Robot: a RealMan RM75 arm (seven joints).
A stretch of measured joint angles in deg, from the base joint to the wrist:
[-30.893, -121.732, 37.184, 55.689, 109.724, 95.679, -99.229]
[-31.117, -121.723, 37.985, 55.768, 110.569, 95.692, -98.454]
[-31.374, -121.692, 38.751, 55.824, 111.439, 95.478, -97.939]
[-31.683, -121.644, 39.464, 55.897, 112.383, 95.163, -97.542]
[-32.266, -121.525, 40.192, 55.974, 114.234, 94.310, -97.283]
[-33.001, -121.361, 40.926, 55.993, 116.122, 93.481, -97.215]
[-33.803, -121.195, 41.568, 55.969, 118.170, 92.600, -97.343]
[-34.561, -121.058, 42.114, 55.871, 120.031, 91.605, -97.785]
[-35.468, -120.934, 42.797, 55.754, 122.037, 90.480, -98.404]
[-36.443, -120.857, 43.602, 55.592, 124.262, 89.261, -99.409]
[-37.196, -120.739, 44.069, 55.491, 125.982, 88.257, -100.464]
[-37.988, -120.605, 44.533, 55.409, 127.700, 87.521, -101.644]
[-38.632, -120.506, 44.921, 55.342, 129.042, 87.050, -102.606]
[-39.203, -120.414, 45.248, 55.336, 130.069, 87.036, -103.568]
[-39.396, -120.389, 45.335, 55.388, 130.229, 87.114, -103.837]
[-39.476, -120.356, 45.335, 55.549, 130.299, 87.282, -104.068]
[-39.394, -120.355, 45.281, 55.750, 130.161, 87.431, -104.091]
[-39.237, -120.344, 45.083, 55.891, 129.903, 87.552, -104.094]
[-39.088, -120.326, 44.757, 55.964, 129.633, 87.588, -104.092]
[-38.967, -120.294, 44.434, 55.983, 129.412, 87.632, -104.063]
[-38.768, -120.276, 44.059, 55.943, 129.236, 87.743, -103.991]
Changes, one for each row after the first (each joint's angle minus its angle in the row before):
[-0.224, 0.009, 0.801, 0.079, 0.845, 0.013, 0.775]
[-0.257, 0.031, 0.766, 0.056, 0.870, -0.214, 0.515]
[-0.309, 0.048, 0.713, 0.073, 0.944, -0.315, 0.397]
[-0.583, 0.119, 0.728, 0.077, 1.851, -0.853, 0.259]
[-0.735, 0.164, 0.734, 0.019, 1.888, -0.829, 0.068]
[-0.802, 0.166, 0.642, -0.024, 2.048, -0.881, -0.128]
[-0.758, 0.137, 0.546, -0.098, 1.861, -0.995, -0.442]
[-0.907, 0.124, 0.683, -0.117, 2.006, -1.125, -0.619]
[-0.975, 0.077, 0.805, -0.162, 2.225, -1.219, -1.005]
[-0.753, 0.118, 0.467, -0.101, 1.720, -1.004, -1.055]
[-0.792, 0.134, 0.464, -0.082, 1.718, -0.736, -1.180]
[-0.644, 0.099, 0.388, -0.067, 1.342, -0.471, -0.962]
[-0.571, 0.092, 0.327, -0.006, 1.027, -0.014, -0.962]
[-0.193, 0.025, 0.087, 0.052, 0.160, 0.078, -0.269]
[-0.080, 0.033, 0.000, 0.161, 0.070, 0.168, -0.231]
[0.082, 0.001, -0.054, 0.201, -0.138, 0.149, -0.023]
[0.157, 0.011, -0.198, 0.141, -0.258, 0.121, -0.003]
[0.149, 0.018, -0.326, 0.073, -0.270, 0.036, 0.002]
[0.121, 0.032, -0.323, 0.019, -0.221, 0.044, 0.029]
[0.199, 0.018, -0.375, -0.040, -0.176, 0.111, 0.072]

